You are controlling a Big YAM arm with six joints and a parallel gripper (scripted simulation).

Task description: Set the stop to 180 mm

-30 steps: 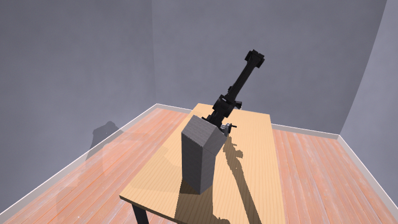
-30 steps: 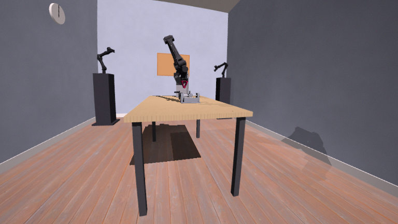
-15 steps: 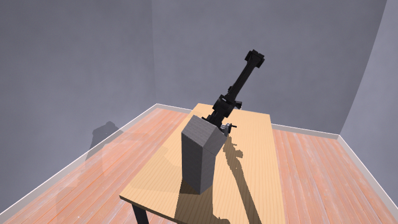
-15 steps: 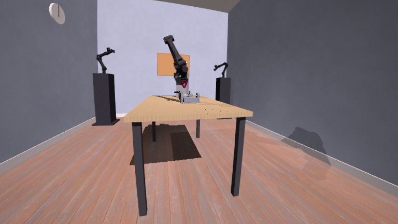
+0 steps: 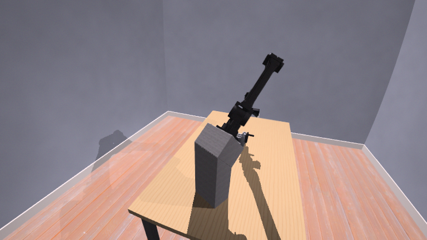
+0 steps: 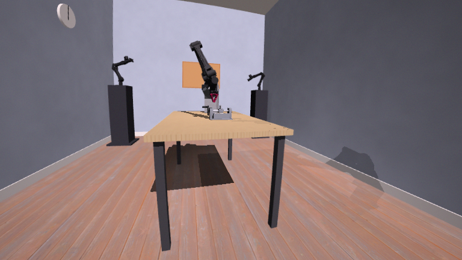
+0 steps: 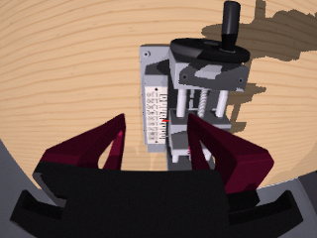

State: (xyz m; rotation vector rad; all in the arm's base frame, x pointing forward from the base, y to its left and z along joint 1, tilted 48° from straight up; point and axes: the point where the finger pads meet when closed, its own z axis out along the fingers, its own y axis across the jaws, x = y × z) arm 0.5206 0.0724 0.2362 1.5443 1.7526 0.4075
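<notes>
My gripper is now 7 cm past the black handwheel handle, 7 cm to the left of it and 5 cm above it.
</notes>
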